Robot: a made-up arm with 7 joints.
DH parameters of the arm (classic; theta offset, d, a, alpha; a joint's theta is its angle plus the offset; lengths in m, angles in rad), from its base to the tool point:
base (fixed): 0 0.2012 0.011 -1.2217
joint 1: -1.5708 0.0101 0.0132 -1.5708
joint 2: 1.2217 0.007 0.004 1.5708
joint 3: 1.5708 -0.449 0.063 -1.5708
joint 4: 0 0.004 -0.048 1.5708
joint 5: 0 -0.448 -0.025 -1.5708
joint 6: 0 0.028 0.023 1.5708
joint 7: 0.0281 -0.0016 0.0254 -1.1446
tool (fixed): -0.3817 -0.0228 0 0
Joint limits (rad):
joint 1: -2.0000..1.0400
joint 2: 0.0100..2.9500
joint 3: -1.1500..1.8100
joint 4: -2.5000..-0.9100
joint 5: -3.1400..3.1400
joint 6: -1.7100..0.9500
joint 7: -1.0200..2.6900
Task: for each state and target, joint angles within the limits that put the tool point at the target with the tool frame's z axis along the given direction. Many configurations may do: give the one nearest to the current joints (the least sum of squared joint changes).
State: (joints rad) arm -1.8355 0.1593 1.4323 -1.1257 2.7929 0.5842 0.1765
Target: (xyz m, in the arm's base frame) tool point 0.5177 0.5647 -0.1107 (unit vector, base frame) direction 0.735 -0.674 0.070
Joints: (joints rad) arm -0.8450 0.2139 1.6400 -1.2749 2.5190 0.6495 0.1966
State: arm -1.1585 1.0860 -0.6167 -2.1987 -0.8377 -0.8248 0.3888
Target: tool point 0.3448 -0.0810 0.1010 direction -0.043 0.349 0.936
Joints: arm -0.6303 1.0296 -0.8425 -2.4833 -0.8410 -0.7080 0.2092
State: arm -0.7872 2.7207 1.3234 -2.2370 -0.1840 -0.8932 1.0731
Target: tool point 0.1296 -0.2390 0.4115 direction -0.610 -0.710 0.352
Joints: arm -0.0922 2.8357 1.0714 -2.5000 -0.8772 -0.5778 1.3126
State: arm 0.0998 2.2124 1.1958 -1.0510 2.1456 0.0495 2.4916
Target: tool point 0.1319 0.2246 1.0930 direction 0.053 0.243 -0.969
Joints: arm -0.1552 2.5231 0.9490 -0.9153 1.7283 0.7649 1.5912
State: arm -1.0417 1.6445 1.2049 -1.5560 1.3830 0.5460 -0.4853
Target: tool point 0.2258 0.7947 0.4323 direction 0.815 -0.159 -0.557
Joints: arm -1.4665 1.1465 1.6297 -0.9596 1.5101 -0.1444 -0.5426
